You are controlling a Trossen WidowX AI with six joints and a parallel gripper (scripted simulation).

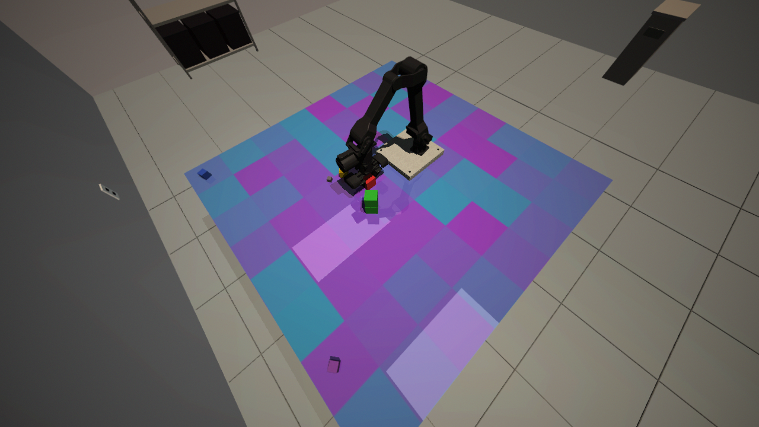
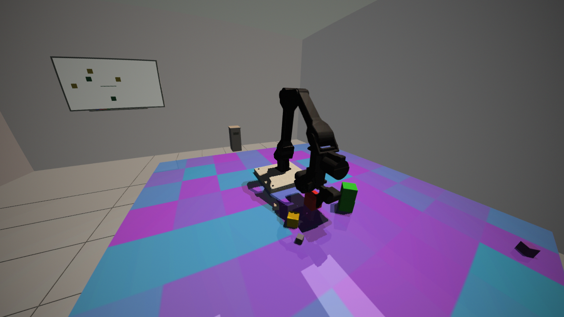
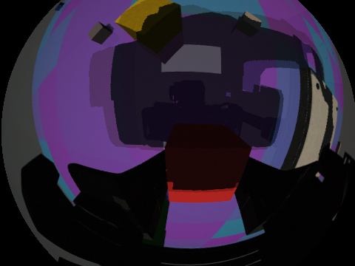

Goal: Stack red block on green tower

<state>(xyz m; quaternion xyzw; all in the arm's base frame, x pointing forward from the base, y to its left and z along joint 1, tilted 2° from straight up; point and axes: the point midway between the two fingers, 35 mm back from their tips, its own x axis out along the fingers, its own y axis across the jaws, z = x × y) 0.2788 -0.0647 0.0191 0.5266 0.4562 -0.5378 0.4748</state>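
Right now the green block is 90 mm to the left of my gripper tip, 80 mm ahead of it and 60 mm above it. The rest, counted from my gripper tip: yellow block (120 mm to the right, 20 mm ahead, 10 mm above); red block (20 mm above); small grey block (140 mm to the right, 90 mm ahead).
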